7 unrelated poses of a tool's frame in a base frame.
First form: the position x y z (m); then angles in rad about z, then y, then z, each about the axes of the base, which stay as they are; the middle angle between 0 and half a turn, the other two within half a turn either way.
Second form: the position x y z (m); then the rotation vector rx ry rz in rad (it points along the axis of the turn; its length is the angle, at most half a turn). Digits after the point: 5 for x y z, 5 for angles.
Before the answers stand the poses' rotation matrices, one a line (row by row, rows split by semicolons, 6 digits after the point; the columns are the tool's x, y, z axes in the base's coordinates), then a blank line. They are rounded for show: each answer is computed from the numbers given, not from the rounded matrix.
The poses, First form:
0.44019, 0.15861, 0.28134, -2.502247, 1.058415, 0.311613
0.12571, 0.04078, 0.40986, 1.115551, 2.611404, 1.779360
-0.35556, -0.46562, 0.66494, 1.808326, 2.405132, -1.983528
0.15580, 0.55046, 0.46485, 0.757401, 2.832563, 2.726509
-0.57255, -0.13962, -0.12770, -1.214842, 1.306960, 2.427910
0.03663, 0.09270, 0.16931, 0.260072, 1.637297, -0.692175
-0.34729, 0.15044, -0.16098, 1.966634, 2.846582, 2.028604
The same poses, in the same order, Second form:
-0.191539 0.524470 0.829604; -0.688556 -0.674154 0.267221; 0.699431 -0.520046 0.490254
-0.800150 -0.590590 -0.104707; -0.557066 0.667017 0.494737; -0.222346 0.454193 -0.862712
0.820385 -0.504365 -0.269416; -0.549536 -0.565203 -0.615269; 0.158046 0.652811 -0.740850
0.356365 -0.891935 -0.278308; -0.907836 -0.400987 0.122647; -0.220991 0.208951 -0.952629
0.544885 -0.412911 -0.729798; 0.768061 -0.103425 0.631970; -0.336426 -0.904880 0.260786
0.114679 0.629906 0.768158; 0.238954 0.733065 -0.636802; -0.964235 0.256582 -0.066452
-0.990718 -0.044313 -0.128506; -0.076872 0.962325 0.260810; 0.112108 0.268267 -0.956799

0.44019, 0.15861, 0.28134, -1.26289, 0.20882, -1.94587
0.12571, 0.04078, 0.40986, -0.96814, 2.80901, 0.80050
-0.35556, -0.46562, 0.66494, 2.28063, -0.76878, -0.08124
0.15580, 0.55046, 0.46485, 2.54357, -1.68925, -0.46864
-0.57255, -0.13962, -0.12770, -1.33676, -0.34216, 1.02722
0.03663, 0.09270, 0.16931, 0.75514, 1.46431, -0.33045
-0.34729, 0.15044, -0.16098, 0.09271, -2.99115, -0.40476

